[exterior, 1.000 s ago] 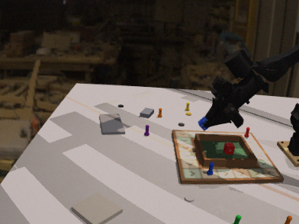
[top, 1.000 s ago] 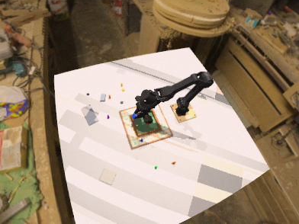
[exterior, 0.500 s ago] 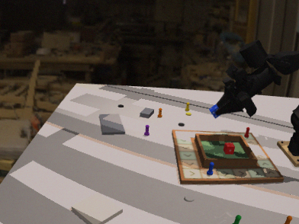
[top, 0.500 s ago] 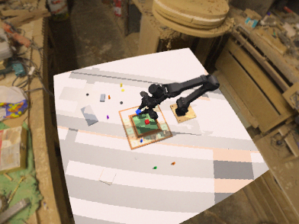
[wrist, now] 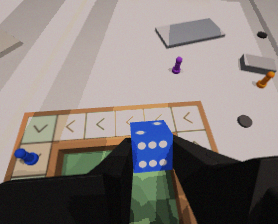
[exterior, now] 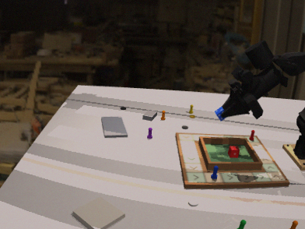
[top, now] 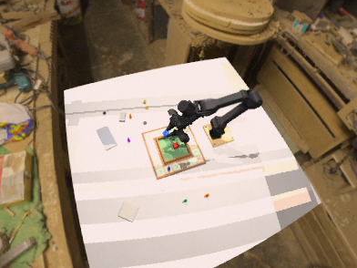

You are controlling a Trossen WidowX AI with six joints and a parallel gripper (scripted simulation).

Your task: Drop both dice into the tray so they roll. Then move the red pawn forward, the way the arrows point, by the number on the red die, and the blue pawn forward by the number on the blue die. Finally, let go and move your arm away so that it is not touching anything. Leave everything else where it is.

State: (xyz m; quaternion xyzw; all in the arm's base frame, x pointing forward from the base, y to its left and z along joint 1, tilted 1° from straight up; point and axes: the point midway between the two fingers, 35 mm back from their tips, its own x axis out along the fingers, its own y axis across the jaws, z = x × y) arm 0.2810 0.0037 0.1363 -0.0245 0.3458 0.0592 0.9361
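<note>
Now: the red pawn 14 cm behind my gripper tip, 10 cm to the right of it and 10 cm below it. From my gripper tip the other things lie so: grey block 23 cm to the right, 22 cm ahead, 12 cm below; then purple pawn 20 cm ahead, 11 cm below, 6 cm to the right; then blue pawn 15 cm to the left, 10 cm below, 1 cm ahead.
</note>
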